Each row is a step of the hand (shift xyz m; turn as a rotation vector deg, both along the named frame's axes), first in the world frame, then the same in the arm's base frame.
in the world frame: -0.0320 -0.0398 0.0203 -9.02 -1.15 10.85
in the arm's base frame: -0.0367 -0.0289 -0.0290 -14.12 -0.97 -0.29
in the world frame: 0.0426 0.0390 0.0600 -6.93 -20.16 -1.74
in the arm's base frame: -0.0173 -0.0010 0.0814 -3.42 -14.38 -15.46
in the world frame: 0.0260 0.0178 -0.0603 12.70 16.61 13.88
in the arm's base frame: 0.0629 0.0245 -0.0086 -2.08 5.31 24.44
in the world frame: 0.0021 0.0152 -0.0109 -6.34 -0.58 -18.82
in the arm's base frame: 0.0098 0.0158 0.0026 10.15 7.78 -15.21
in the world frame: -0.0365 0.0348 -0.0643 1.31 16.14 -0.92
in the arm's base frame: 0.0254 0.0643 -0.0436 1.73 13.85 8.27
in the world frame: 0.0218 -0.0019 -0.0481 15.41 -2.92 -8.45
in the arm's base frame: 0.0507 0.0051 -0.0141 16.41 -5.75 3.87
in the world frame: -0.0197 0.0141 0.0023 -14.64 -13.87 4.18
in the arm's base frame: -0.0144 0.0190 -0.0047 -12.86 -7.83 -14.05
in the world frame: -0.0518 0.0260 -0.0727 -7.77 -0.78 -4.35
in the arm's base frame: 0.0217 0.0650 -0.0628 -1.77 3.63 -7.98
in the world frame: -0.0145 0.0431 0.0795 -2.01 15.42 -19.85
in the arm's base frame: -0.0693 0.0182 0.0571 13.93 20.40 -5.09
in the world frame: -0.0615 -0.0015 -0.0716 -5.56 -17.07 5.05
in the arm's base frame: 0.0143 0.0444 -0.0821 -7.64 -14.34 -9.16
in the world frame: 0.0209 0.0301 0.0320 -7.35 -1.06 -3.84
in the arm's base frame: -0.0103 0.0083 0.0468 -1.88 3.07 -7.55
